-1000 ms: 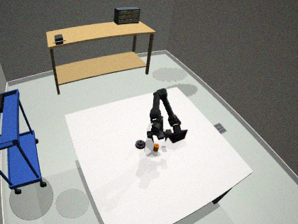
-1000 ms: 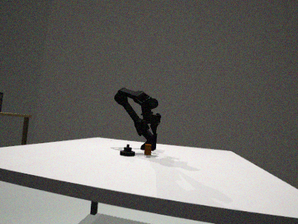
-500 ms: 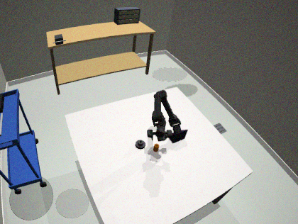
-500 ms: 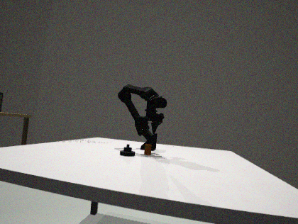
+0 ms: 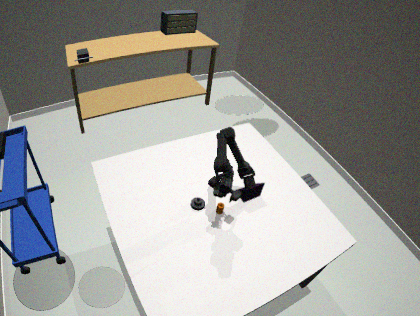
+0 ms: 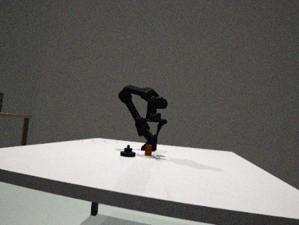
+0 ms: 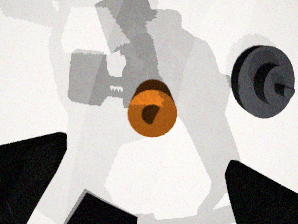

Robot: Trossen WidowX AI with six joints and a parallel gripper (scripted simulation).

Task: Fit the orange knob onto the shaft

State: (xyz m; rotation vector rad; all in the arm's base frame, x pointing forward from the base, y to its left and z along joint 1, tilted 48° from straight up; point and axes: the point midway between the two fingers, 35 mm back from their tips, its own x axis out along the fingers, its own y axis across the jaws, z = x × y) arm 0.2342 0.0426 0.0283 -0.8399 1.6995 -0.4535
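The orange knob lies 90 mm below my gripper tip. Round my gripper tip: dark round pedestal (80 mm ahead, 110 mm to the right, 90 mm below).
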